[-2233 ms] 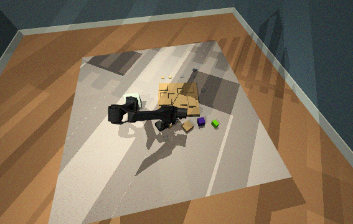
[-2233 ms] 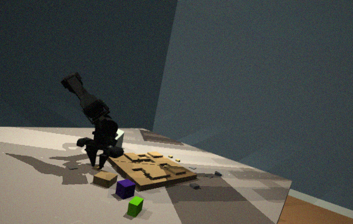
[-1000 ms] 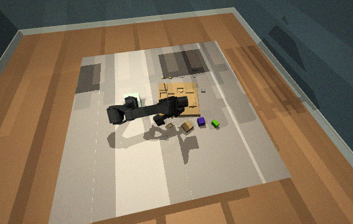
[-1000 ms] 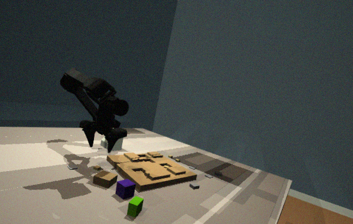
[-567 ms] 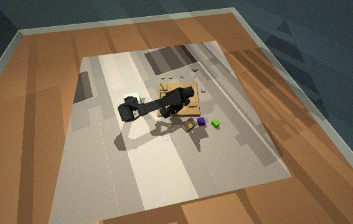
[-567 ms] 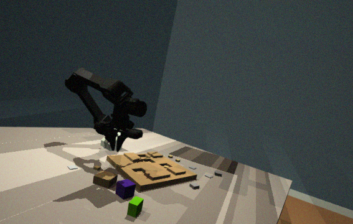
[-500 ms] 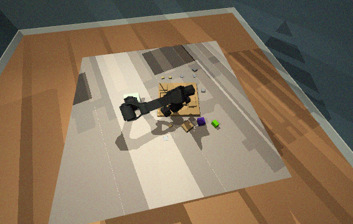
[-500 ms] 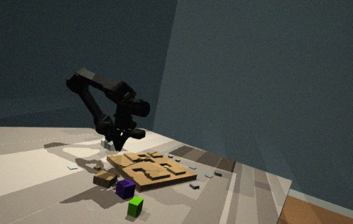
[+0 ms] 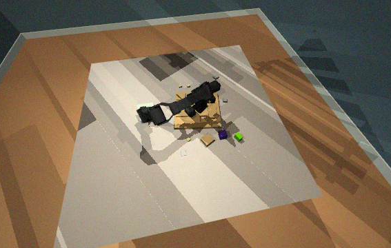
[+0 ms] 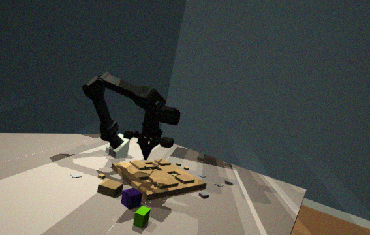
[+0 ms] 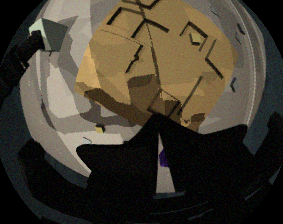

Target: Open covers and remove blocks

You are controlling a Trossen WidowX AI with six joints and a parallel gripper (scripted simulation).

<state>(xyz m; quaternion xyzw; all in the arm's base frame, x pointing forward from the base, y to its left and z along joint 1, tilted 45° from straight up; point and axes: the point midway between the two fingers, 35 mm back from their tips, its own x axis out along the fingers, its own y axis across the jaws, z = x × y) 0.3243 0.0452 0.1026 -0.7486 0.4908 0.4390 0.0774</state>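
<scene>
Right now my gripper tip is 11 cm to the right of the tan puzzle board, 7 cm above it and 1 cm past it. Round my gripper tip: purple block: 13 cm ahead, 12 cm to the right, 7 cm below; then brown block: 15 cm to the right, 8 cm below, 4 cm ahead; then green block: 22 cm ahead, 14 cm to the right, 7 cm below.
</scene>
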